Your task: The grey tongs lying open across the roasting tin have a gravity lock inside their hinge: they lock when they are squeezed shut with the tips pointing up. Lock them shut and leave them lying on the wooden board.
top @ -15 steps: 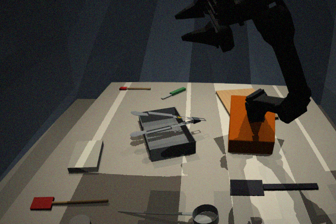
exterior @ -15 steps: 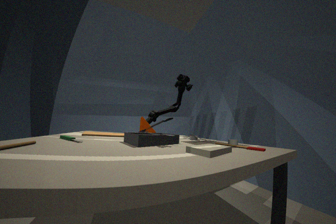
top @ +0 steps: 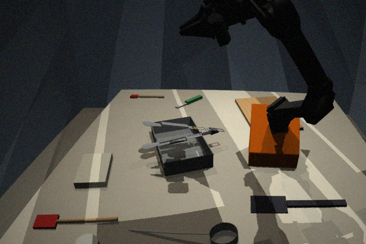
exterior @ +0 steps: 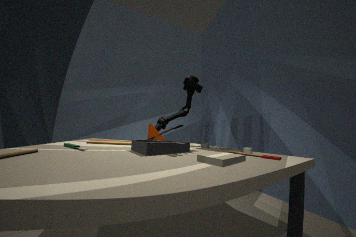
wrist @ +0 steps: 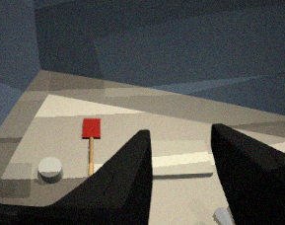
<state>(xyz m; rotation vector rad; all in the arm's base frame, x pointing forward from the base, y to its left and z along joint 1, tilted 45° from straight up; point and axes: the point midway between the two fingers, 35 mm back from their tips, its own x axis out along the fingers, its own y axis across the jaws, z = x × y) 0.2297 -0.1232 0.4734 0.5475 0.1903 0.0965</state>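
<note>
Right now my gripper tip is 1 cm past the yellow mark, 30 cm to the left of it and 42 cm above it. Also, from my gripper tip: black spatula (33 cm behind, 3 cm to the left, 51 cm below); slab (36 cm ahead, 13 cm to the right, 50 cm below); grey roasting tin (5 cm ahead, 29 cm to the right, 49 cm below).
</note>
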